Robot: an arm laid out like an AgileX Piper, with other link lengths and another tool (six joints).
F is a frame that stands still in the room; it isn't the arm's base.
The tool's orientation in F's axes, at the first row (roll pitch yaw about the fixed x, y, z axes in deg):
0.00, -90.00, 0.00
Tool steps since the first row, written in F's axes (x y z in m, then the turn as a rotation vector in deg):
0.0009, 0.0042, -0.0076, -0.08, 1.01, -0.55
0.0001, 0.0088, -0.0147, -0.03, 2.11, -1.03
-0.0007, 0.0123, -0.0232, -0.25, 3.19, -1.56
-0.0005, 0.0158, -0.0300, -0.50, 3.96, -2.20
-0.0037, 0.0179, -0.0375, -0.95, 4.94, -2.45
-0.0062, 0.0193, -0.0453, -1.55, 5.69, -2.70
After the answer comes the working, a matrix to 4 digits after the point.
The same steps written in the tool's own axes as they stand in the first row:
-0.0076, 0.0042, -0.0009, -0.55, 1.01, 0.08
-0.0147, 0.0088, -0.0001, -1.03, 2.11, 0.03
-0.0232, 0.0123, 0.0007, -1.56, 3.19, 0.25
-0.0300, 0.0158, 0.0005, -2.20, 3.96, 0.50
-0.0375, 0.0179, 0.0037, -2.45, 4.94, 0.95
-0.0453, 0.0193, 0.0062, -2.70, 5.69, 1.55

The tool's axes in the first row as the columns of a matrix, in F's axes (rounded; the answer above uses it unrounded):
0.0000, 0.0000, -1.0000
0.0000, 1.0000, 0.0000
1.0000, 0.0000, 0.0000

